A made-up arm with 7 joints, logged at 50 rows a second.
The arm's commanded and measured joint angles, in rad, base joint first. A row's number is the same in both.
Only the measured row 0 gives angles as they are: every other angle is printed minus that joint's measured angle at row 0.
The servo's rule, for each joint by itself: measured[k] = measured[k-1] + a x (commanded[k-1-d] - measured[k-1]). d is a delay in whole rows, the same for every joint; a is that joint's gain. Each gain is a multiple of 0.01, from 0.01 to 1. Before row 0 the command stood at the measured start. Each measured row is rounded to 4 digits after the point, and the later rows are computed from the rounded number. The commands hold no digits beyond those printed.
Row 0, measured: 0.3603, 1.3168, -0.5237, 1.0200, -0.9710, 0.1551, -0.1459
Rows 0 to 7, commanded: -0.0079, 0.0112, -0.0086, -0.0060, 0.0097, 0.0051, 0.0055; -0.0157, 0.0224, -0.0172, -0.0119, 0.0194, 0.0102, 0.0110; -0.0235, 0.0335, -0.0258, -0.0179, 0.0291, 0.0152, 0.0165; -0.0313, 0.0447, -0.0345, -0.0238, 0.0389, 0.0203, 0.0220; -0.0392, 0.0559, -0.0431, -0.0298, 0.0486, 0.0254, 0.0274; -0.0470, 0.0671, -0.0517, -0.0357, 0.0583, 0.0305, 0.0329; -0.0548, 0.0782, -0.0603, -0.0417, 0.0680, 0.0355, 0.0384; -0.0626, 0.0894, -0.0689, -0.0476, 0.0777, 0.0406, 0.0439
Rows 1 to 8, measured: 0.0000, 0.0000, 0.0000, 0.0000, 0.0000, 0.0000, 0.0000; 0.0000, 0.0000, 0.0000, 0.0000, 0.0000, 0.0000, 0.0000; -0.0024, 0.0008, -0.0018, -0.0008, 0.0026, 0.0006, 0.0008; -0.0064, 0.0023, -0.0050, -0.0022, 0.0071, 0.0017, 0.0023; -0.0115, 0.0045, -0.0094, -0.0042, 0.0130, 0.0032, 0.0044; -0.0174, 0.0073, -0.0147, -0.0067, 0.0200, 0.0051, 0.0070; -0.0239, 0.0107, -0.0207, -0.0097, 0.0277, 0.0073, 0.0101; -0.0308, 0.0146, -0.0272, -0.0131, 0.0360, 0.0099, 0.0135
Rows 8 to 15, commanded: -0.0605, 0.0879, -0.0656, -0.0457, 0.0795, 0.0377, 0.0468; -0.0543, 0.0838, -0.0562, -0.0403, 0.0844, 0.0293, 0.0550; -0.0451, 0.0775, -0.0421, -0.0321, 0.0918, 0.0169, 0.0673; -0.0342, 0.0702, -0.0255, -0.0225, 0.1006, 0.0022, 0.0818; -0.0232, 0.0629, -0.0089, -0.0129, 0.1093, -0.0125, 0.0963; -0.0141, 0.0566, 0.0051, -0.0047, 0.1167, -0.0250, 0.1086; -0.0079, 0.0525, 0.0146, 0.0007, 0.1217, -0.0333, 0.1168; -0.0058, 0.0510, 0.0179, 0.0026, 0.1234, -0.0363, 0.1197
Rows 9 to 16, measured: -0.0380, 0.0191, -0.0342, -0.0168, 0.0446, 0.0127, 0.0172; -0.0454, 0.0240, -0.0415, -0.0208, 0.0535, 0.0158, 0.0212; -0.0499, 0.0285, -0.0466, -0.0240, 0.0605, 0.0182, 0.0250; -0.0512, 0.0324, -0.0486, -0.0261, 0.0670, 0.0194, 0.0295; -0.0494, 0.0356, -0.0472, -0.0269, 0.0737, 0.0191, 0.0352; -0.0448, 0.0380, -0.0426, -0.0263, 0.0810, 0.0172, 0.0422; -0.0383, 0.0397, -0.0355, -0.0246, 0.0886, 0.0139, 0.0503; -0.0310, 0.0409, -0.0270, -0.0220, 0.0962, 0.0096, 0.0590
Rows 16 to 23, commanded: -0.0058, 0.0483, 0.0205, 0.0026, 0.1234, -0.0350, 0.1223; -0.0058, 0.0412, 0.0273, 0.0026, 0.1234, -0.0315, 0.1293; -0.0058, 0.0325, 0.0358, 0.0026, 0.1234, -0.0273, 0.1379; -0.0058, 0.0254, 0.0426, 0.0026, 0.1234, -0.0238, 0.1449; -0.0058, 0.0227, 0.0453, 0.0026, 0.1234, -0.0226, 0.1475; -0.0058, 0.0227, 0.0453, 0.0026, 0.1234, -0.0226, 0.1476; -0.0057, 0.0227, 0.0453, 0.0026, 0.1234, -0.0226, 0.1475; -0.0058, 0.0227, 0.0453, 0.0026, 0.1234, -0.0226, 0.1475
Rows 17 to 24, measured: -0.0241, 0.0417, -0.0183, -0.0190, 0.1031, 0.0049, 0.0677; -0.0186, 0.0424, -0.0107, -0.0162, 0.1086, 0.0004, 0.0755; -0.0148, 0.0428, -0.0041, -0.0138, 0.1126, -0.0035, 0.0825; -0.0121, 0.0427, 0.0025, -0.0117, 0.1155, -0.0066, 0.0895; -0.0102, 0.0420, 0.0095, -0.0098, 0.1176, -0.0089, 0.0968; -0.0089, 0.0408, 0.0165, -0.0082, 0.1192, -0.0105, 0.1040; -0.0080, 0.0395, 0.0225, -0.0068, 0.1203, -0.0118, 0.1105; -0.0073, 0.0383, 0.0273, -0.0056, 0.1211, -0.0130, 0.1161
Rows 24 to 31, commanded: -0.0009, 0.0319, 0.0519, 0.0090, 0.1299, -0.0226, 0.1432; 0.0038, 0.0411, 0.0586, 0.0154, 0.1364, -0.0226, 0.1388; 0.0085, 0.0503, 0.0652, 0.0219, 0.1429, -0.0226, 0.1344; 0.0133, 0.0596, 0.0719, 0.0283, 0.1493, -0.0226, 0.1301; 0.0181, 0.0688, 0.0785, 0.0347, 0.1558, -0.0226, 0.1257; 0.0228, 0.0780, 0.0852, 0.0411, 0.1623, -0.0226, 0.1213; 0.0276, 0.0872, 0.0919, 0.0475, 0.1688, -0.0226, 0.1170; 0.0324, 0.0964, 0.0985, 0.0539, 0.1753, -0.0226, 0.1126
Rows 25 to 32, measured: -0.0068, 0.0372, 0.0311, -0.0045, 0.1217, -0.0141, 0.1208; -0.0065, 0.0362, 0.0341, -0.0036, 0.1222, -0.0150, 0.1248; -0.0048, 0.0359, 0.0378, -0.0020, 0.1243, -0.0158, 0.1276; -0.0022, 0.0363, 0.0422, 0.0003, 0.1276, -0.0165, 0.1293; 0.0010, 0.0373, 0.0470, 0.0031, 0.1317, -0.0172, 0.1301; 0.0047, 0.0389, 0.0522, 0.0064, 0.1365, -0.0178, 0.1301; 0.0087, 0.0410, 0.0577, 0.0101, 0.1417, -0.0183, 0.1294; 0.0129, 0.0436, 0.0635, 0.0141, 0.1473, -0.0188, 0.1282
